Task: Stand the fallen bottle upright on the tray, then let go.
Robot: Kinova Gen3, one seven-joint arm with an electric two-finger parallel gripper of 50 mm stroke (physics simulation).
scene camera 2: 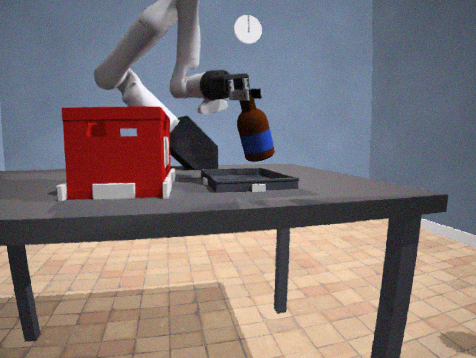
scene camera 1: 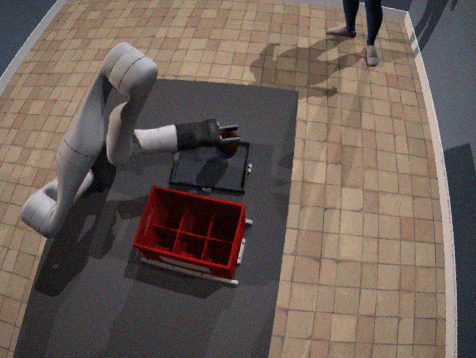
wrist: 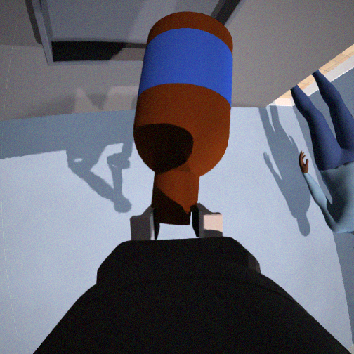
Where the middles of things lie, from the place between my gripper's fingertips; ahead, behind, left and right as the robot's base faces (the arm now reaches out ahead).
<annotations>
I see my gripper 80 mm above the brown bottle (wrist: 181, 127), 40 mm past it and 20 mm to the right of it. From my hand the other things lie so: red crate (scene camera 2: 95, 153): 270 mm to the right, 140 mm behind, 120 mm below; then dark tray (scene camera 2: 236, 179): 200 mm below, 100 mm behind, 20 mm to the left.
</annotations>
